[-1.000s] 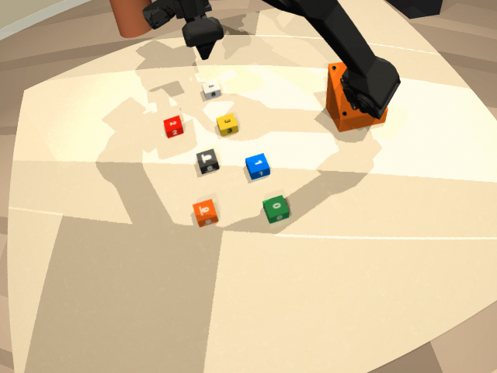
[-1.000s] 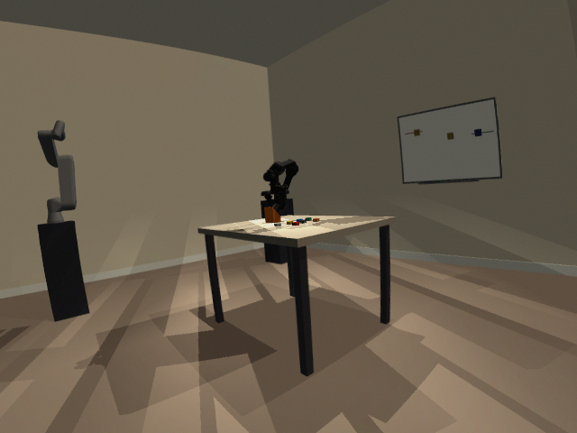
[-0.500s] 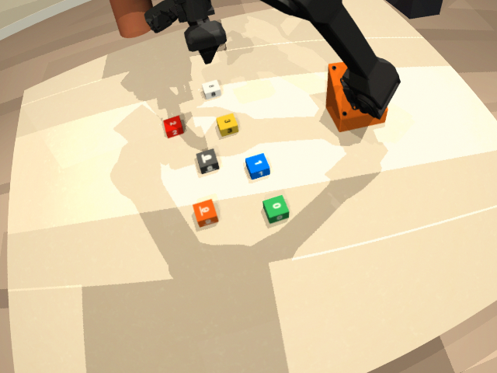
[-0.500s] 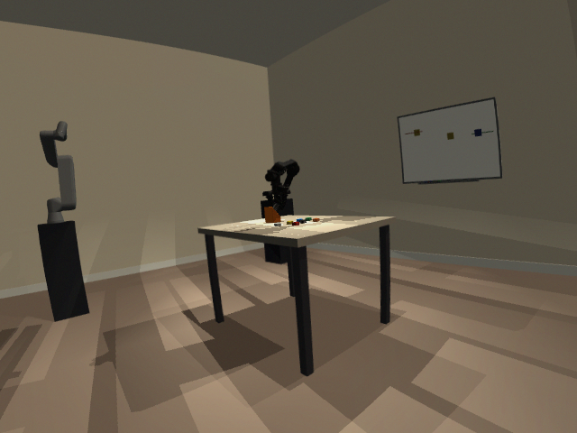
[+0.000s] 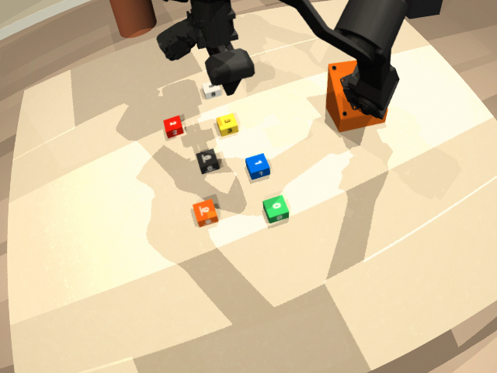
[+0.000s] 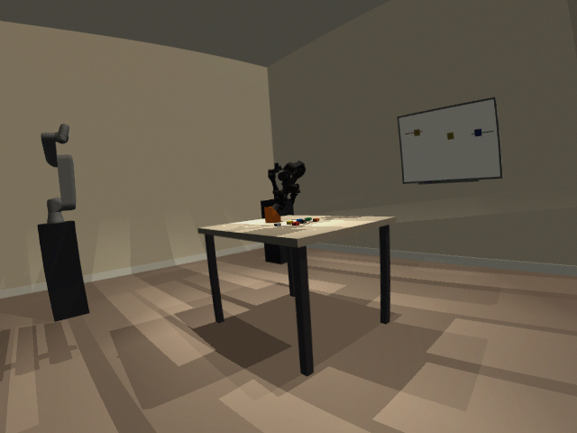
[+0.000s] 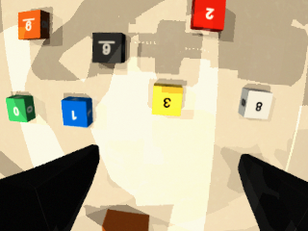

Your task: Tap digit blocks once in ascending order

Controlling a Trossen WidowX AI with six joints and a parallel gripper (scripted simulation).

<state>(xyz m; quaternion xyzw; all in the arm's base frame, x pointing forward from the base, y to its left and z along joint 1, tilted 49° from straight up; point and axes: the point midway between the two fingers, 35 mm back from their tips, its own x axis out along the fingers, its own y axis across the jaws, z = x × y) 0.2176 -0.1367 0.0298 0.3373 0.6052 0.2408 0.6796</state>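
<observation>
Now: the green 0 block 190 mm to the left of my gripper tip and 120 mm below it. The rest, counted from my gripper tip: blue 1 block: 10 mm behind, 110 mm to the left, 120 mm below; then black block: 60 mm ahead, 60 mm to the left, 120 mm below; then yellow 3 block: 10 mm ahead, 120 mm below.
</observation>
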